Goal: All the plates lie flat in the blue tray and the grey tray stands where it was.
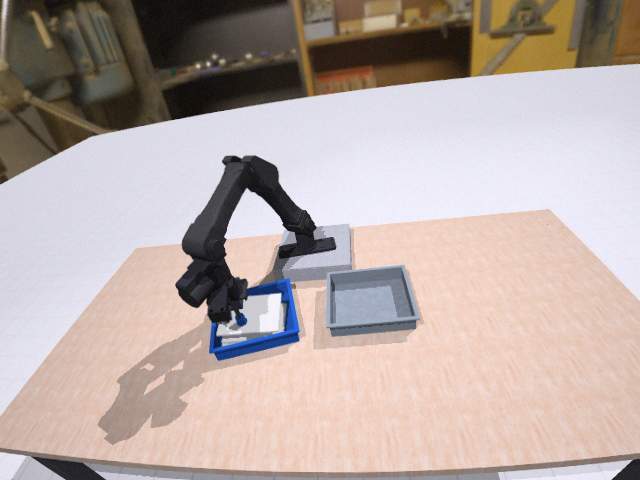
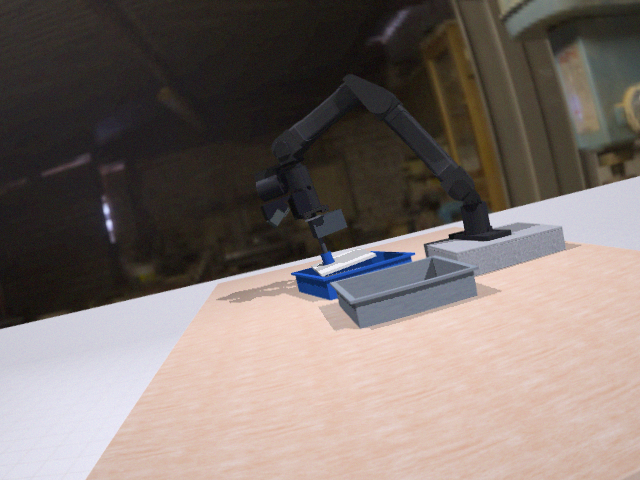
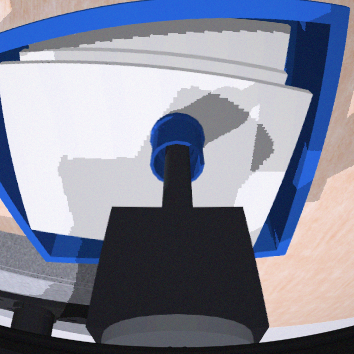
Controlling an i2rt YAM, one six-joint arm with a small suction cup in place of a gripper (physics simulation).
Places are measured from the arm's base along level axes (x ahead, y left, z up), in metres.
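Pixels of known places: hand at its tool point: (image 1: 243, 323) (image 3: 176, 129); arm's base at its link origin: (image 1: 307, 248) (image 2: 479, 236) (image 3: 35, 304).
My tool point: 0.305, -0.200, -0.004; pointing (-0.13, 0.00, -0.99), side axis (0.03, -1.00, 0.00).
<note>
Ahead of a thing's pixels: the offset from my tool point to its middle, as dx, dy, dz. Level surfaces: height alone.
My suction cup (image 1: 240, 320) (image 2: 327, 258) (image 3: 177, 140) presses on the top of a white square plate @[-0.024, +0.020, +0.010] (image 1: 269, 310) (image 2: 347, 260) (image 3: 88, 116) and holds it. The plate is inside the blue tray @[-0.041, +0.024, -0.025] (image 1: 255, 345) (image 2: 310, 287) (image 3: 175, 10), about level with its rim and nearly flat. Other white plates @[-0.009, +0.014, -0.044] (image 3: 211, 46) lie stacked under it in the same tray. I cannot tell whether the held plate rests on them. The grey tray @[-0.038, +0.364, -0.025] (image 1: 371, 324) (image 2: 413, 299) stands to the right of the blue tray and holds nothing.
The arm's grey base block (image 1: 317, 263) (image 2: 496, 250) stands just behind the two trays. Both trays sit on a wooden board @[dz -0.050] (image 1: 413, 403) (image 2: 361, 403) on a white table (image 1: 413, 144).
</note>
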